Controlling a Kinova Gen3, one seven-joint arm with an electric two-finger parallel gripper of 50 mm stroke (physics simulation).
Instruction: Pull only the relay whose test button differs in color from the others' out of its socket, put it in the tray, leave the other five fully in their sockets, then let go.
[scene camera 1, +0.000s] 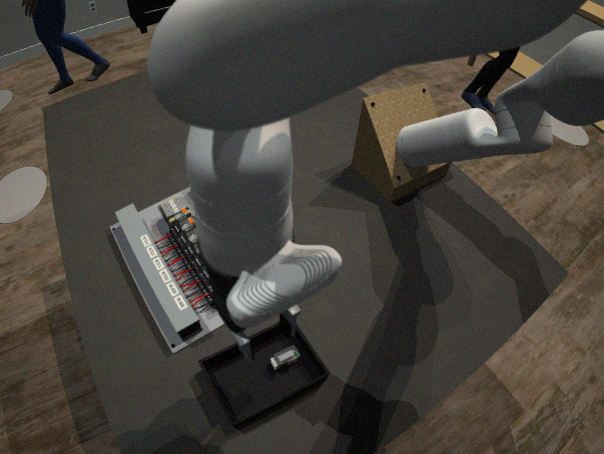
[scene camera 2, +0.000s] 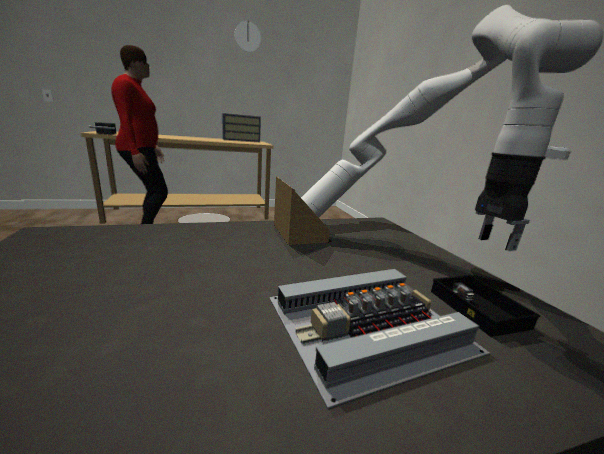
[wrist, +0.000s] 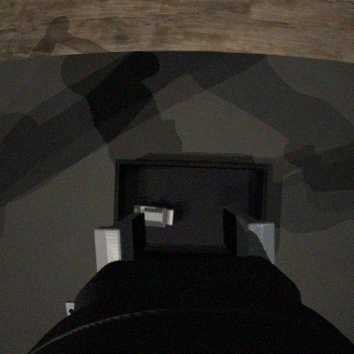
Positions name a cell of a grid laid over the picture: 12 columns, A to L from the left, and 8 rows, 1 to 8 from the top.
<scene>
In view: my gripper (scene camera 2: J5).
My gripper is seen too in scene camera 1 (scene camera 1: F7) and in the wrist view (wrist: G6).
</scene>
